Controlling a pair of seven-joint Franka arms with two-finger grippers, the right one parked.
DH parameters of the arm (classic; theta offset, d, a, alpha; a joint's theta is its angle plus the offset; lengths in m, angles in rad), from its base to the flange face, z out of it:
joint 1: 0 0.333 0 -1.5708
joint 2: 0 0 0 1.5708
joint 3: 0 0.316 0.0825 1.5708
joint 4: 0 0 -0.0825 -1.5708
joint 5: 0 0.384 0 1.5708
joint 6: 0 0 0.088 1.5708
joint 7: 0 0.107 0 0
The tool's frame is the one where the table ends.
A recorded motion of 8 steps. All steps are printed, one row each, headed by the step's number.
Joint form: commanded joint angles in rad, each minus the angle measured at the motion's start. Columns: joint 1, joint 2, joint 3, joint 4, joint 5, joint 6, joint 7.
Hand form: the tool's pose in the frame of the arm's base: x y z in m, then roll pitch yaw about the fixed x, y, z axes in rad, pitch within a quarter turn. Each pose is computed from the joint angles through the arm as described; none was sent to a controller.
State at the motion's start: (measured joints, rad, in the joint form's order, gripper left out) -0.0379 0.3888 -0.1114 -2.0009 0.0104 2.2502 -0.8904
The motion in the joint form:
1: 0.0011 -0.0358 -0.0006 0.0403 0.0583 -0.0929 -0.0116
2: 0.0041 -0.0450 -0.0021 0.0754 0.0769 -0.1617 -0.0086
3: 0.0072 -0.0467 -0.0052 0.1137 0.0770 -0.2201 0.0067
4: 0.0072 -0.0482 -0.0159 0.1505 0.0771 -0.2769 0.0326
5: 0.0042 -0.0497 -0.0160 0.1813 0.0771 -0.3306 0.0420
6: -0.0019 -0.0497 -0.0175 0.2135 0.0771 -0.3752 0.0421
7: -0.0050 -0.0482 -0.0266 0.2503 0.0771 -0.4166 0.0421
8: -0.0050 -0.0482 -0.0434 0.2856 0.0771 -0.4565 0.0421
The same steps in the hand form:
1: 0.5899 -0.0834 0.2839 -3.0132 0.0855 0.7201
2: 0.5933 -0.0810 0.2991 -2.9835 0.0880 0.7119
3: 0.5978 -0.0804 0.3123 -2.9696 0.1008 0.7015
4: 0.6006 -0.0859 0.3253 -2.9592 0.1178 0.6703
5: 0.6023 -0.0871 0.3360 -2.9427 0.1321 0.6630
6: 0.6046 -0.0911 0.3471 -2.9326 0.1393 0.6595
7: 0.6077 -0.0978 0.3598 -2.9293 0.1442 0.6512
8: 0.6095 -0.1069 0.3732 -2.9291 0.1496 0.6382

